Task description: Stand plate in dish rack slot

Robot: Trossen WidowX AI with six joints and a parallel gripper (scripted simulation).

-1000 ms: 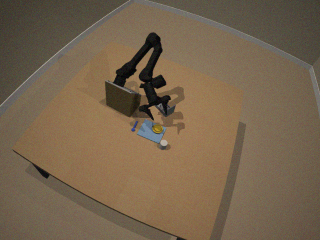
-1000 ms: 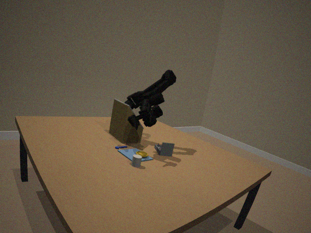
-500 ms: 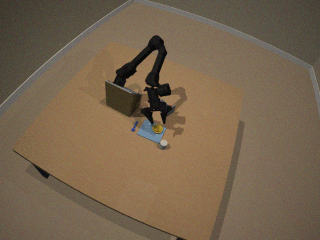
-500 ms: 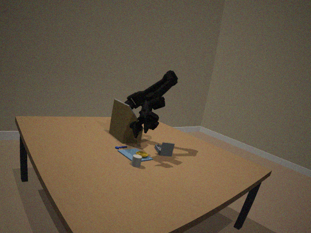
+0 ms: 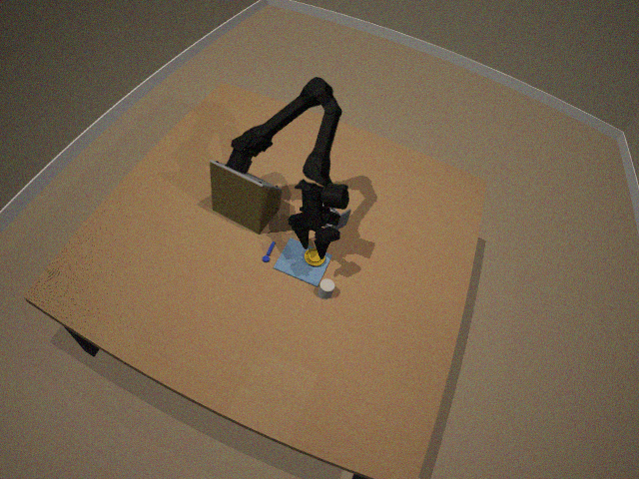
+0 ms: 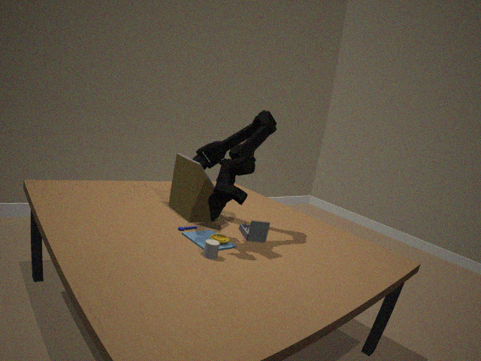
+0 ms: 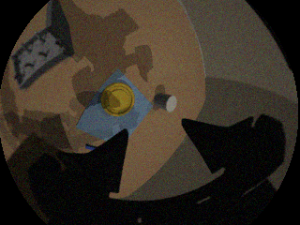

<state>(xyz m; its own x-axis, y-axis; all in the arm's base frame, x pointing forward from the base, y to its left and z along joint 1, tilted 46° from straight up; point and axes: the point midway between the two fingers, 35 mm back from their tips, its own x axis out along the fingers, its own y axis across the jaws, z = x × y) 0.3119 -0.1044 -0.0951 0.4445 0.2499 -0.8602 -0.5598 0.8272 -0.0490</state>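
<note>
My gripper tip is 4 cm to the right of the yellow plate and 8 cm above it. The rest, counted from my gripper tip: blue spoon 14 cm behind, 1 cm to the left, 9 cm below; light blue mat 3 cm behind, 2 cm to the left, 9 cm below; white cup 7 cm ahead, 6 cm to the right, 7 cm below.
</note>
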